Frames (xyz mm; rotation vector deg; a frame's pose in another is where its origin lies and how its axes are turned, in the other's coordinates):
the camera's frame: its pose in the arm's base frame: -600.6 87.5 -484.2 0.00 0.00 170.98
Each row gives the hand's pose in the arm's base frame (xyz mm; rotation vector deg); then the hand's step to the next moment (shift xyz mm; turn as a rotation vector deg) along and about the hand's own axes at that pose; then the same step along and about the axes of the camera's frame.
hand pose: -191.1 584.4 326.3 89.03 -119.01 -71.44
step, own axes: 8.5 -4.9 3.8 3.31 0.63 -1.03
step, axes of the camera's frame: 1.6 6.3 -8.3 0.50 3.48 0.19
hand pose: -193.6 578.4 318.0 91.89 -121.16 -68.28
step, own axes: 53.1 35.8 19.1 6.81 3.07 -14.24
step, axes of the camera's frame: 50.2 44.1 -1.5 -5.94 11.58 9.44
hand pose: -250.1 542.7 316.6 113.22 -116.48 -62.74
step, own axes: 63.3 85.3 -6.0 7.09 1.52 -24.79
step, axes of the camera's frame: 65.5 79.7 25.8 -13.45 14.91 16.24
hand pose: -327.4 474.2 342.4 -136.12 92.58 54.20
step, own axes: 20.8 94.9 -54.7 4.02 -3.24 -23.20
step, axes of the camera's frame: 41.3 87.7 55.1 -15.36 9.40 15.52
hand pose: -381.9 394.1 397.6 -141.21 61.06 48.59
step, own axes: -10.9 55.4 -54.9 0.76 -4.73 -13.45
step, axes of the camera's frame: 16.0 61.9 46.0 -9.71 2.52 10.16
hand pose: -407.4 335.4 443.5 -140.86 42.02 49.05
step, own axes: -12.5 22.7 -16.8 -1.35 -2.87 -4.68
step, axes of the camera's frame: 11.1 24.4 15.3 -2.81 -0.53 4.88
